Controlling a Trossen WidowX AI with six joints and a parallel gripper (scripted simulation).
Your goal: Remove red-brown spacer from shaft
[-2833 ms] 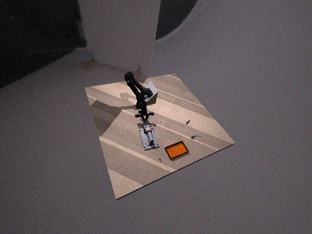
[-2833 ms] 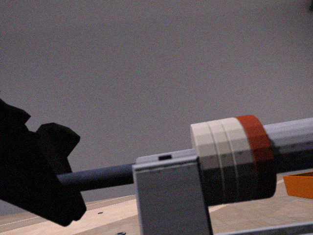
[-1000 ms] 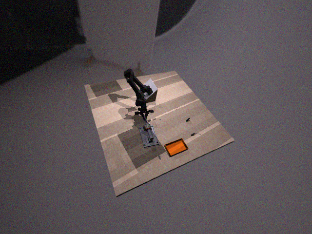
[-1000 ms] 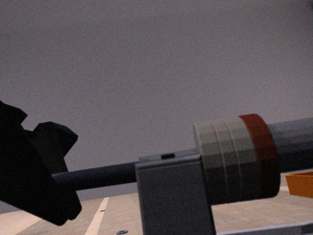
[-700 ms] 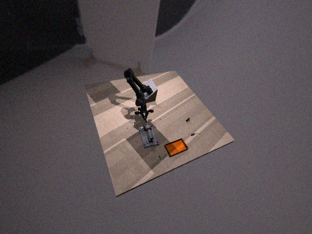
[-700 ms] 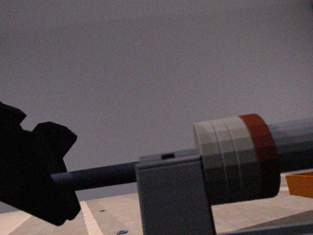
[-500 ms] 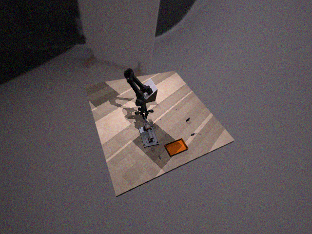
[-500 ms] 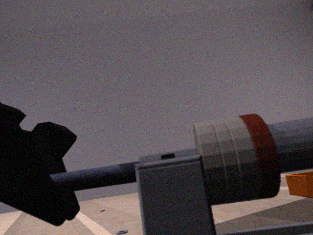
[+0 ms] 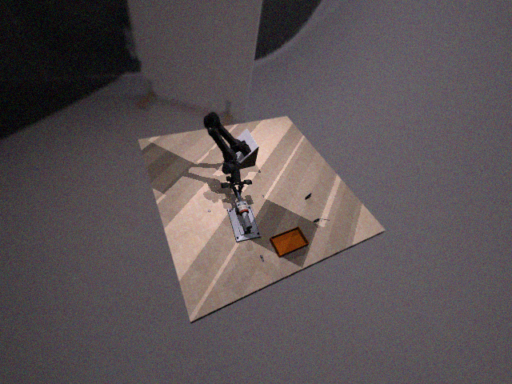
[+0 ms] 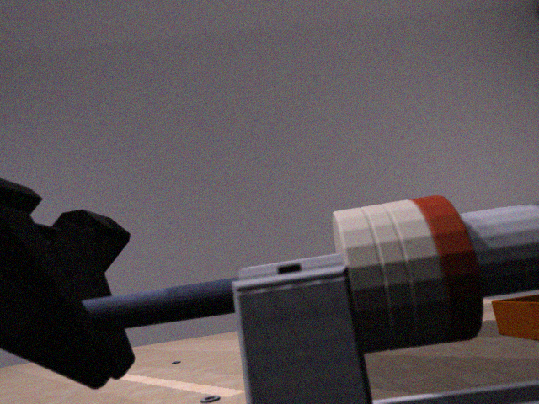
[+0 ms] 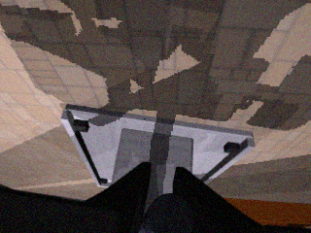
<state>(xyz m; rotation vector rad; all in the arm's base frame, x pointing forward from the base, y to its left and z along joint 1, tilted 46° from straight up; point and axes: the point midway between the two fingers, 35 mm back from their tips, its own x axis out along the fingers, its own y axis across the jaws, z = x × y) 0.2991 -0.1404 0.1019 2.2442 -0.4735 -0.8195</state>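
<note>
My gripper tip is now 5 cm short of the blue-grey shaft, 1 cm to the left of it and 2 cm below it. The rest, counted from my gripper tip: orange tray 36 cm ahead, 19 cm to the left, 5 cm below; red-brown spacer 13 cm ahead, 1 cm to the right, 2 cm above.
</note>
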